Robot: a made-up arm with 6 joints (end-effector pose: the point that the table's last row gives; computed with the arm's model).
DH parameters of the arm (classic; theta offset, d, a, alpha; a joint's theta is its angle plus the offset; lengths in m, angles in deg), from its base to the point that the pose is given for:
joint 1: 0 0.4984 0.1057 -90
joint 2: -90 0 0.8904 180
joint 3: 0 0 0.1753 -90
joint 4: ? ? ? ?
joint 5: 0 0 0 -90
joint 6: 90 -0.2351 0 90
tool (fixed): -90 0 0 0
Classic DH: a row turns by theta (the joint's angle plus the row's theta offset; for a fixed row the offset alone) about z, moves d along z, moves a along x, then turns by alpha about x.
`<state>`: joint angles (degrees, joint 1 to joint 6).
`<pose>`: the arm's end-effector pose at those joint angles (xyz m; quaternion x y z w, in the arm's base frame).
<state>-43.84 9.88 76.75 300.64 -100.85 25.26</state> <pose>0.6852 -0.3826 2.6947 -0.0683 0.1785 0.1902 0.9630</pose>
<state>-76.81 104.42 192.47 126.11 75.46 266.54</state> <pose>0.4022 -0.9106 1.7902 -0.6740 0.0512 -0.2251 0.7017</pose>
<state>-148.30 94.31 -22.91 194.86 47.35 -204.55</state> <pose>-0.2470 -0.1004 -1.0069 -0.9182 -0.3390 0.1841 0.0897</pose>
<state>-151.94 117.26 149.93 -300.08 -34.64 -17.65</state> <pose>-2.0183 -0.9448 1.0710 0.0943 -0.2629 0.9592 0.0446</pose>
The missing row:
joint 4: 0 -1.454 0 90
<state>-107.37 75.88 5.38 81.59 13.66 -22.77</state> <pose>-0.4562 -1.6424 -0.8091 0.1506 0.5375 -0.3910 0.7318</pose>
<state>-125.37 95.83 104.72 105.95 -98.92 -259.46</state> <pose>-1.5453 -1.7911 0.8633 -0.3945 -0.9106 -0.0407 0.1165</pose>
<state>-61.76 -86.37 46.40 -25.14 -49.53 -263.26</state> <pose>-0.8244 1.6955 1.7251 -0.7751 -0.2278 -0.5389 0.2387</pose>
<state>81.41 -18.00 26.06 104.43 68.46 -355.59</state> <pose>-0.0819 0.8755 2.5032 -0.2589 -0.9028 0.3140 0.1392</pose>
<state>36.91 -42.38 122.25 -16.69 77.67 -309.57</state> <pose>-1.5992 -1.2837 1.1737 -0.5532 0.6678 0.3889 0.3111</pose>
